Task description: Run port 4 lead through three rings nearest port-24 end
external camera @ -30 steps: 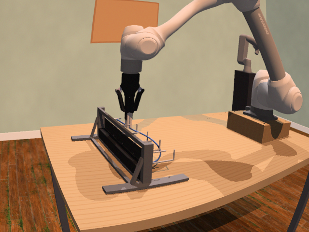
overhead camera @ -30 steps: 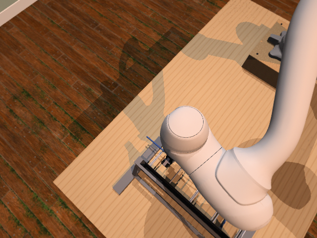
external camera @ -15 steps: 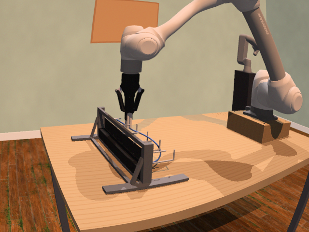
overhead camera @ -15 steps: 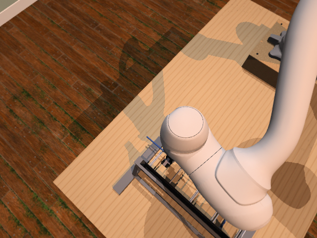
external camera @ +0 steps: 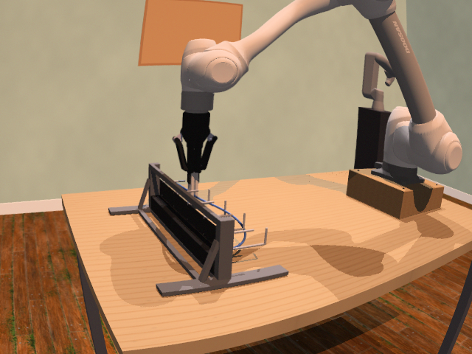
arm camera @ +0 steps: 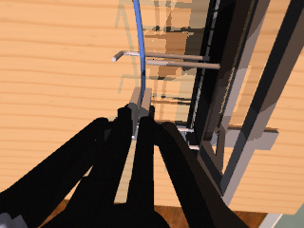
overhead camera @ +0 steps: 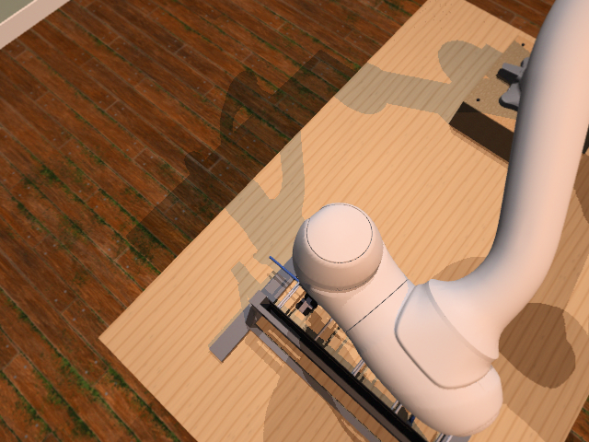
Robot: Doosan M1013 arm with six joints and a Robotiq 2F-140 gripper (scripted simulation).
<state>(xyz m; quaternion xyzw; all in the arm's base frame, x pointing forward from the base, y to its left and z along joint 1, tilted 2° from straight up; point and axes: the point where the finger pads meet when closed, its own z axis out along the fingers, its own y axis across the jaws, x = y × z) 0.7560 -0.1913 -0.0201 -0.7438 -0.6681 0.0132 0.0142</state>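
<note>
My hand is 1 cm past the lead end, 14 cm to the left of it and 4 cm above it. Round my hand: dark grey rack 11 cm ahead, 14 cm to the left, 3 cm below.
</note>
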